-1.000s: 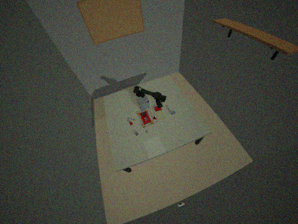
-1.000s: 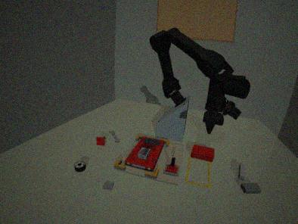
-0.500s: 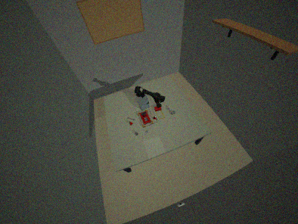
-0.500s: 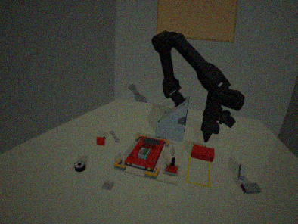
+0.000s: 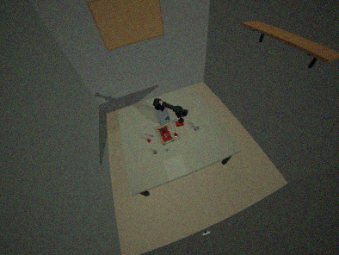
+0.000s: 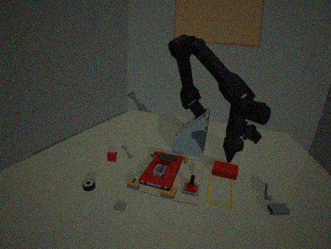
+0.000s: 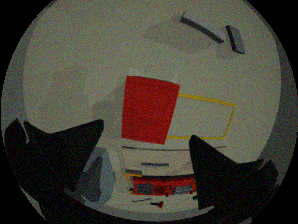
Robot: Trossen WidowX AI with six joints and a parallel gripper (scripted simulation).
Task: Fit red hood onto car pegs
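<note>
The red hood lies 6 cm below my gripper tip. The rest, counted from my gripper tip: dark wheel: 27 cm ahead, 41 cm to the right, 7 cm below; grey engine block: 12 cm ahead, 22 cm to the right, 5 cm below.
</note>
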